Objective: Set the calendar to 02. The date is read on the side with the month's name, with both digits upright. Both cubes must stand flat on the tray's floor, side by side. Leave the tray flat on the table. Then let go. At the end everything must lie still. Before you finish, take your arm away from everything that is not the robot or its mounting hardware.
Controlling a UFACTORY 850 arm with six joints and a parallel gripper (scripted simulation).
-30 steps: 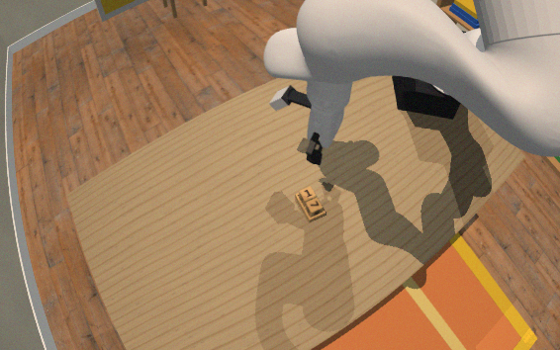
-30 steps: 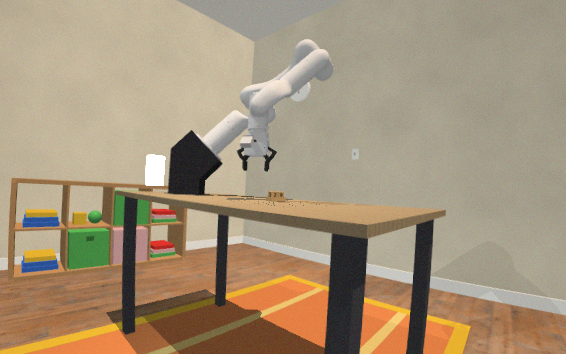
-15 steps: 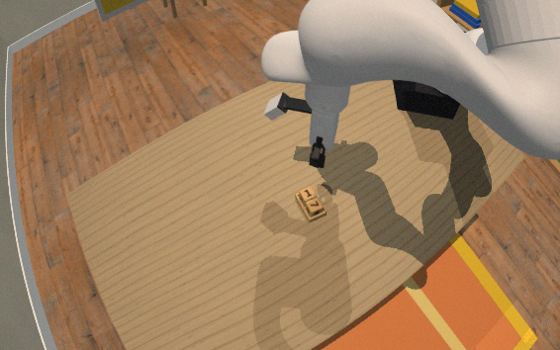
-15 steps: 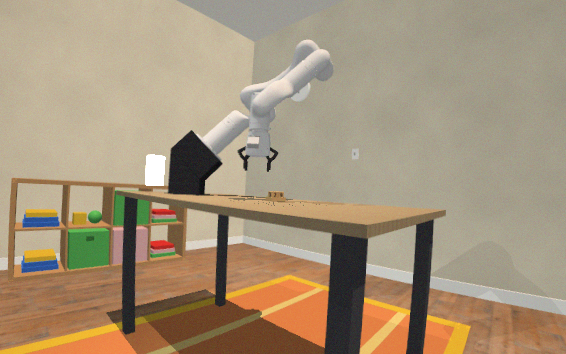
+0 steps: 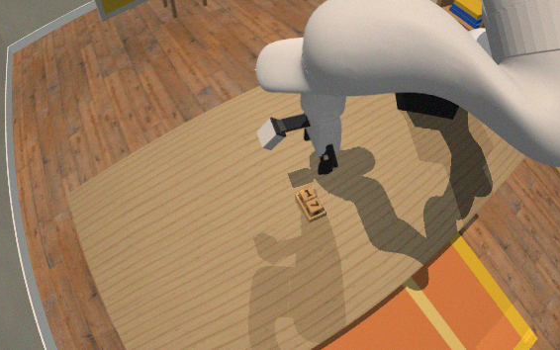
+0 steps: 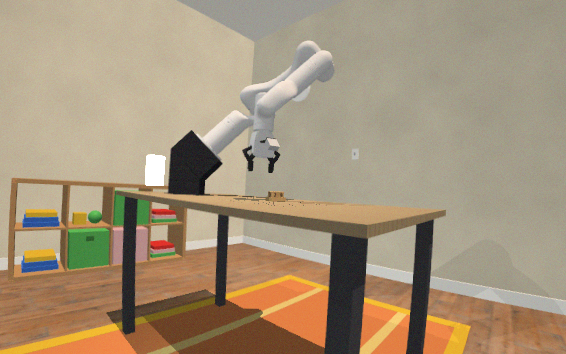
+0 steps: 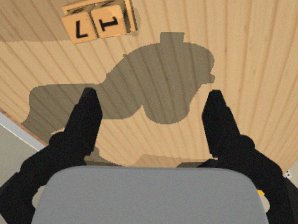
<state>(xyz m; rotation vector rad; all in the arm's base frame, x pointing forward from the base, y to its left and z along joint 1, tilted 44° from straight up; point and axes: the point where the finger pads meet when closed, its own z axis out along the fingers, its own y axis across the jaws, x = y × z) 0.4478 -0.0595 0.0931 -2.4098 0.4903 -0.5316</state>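
The wooden cube lies 40 mm ahead of my hand, 30 mm to the left of it and 100 mm below it. From my hand the other things lie so: wooden calendar tray 40 mm ahead, 50 mm to the left, 120 mm below.
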